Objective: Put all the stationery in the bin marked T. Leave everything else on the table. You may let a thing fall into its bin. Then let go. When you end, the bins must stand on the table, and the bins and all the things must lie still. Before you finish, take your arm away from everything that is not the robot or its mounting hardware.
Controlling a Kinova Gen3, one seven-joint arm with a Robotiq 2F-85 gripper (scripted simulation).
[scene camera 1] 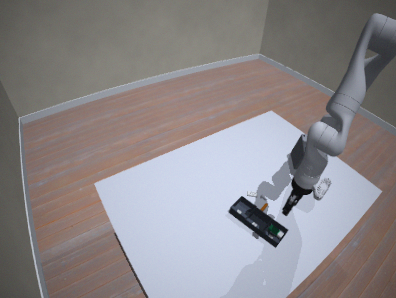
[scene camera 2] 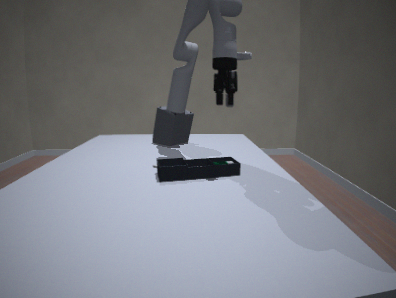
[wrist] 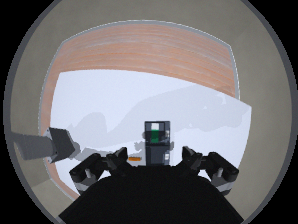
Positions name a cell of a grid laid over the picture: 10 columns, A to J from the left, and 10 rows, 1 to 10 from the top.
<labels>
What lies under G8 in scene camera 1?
A long black bin.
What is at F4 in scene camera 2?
The gripper.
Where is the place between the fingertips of the gripper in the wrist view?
At F7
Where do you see a long black bin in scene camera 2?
E6
</labels>
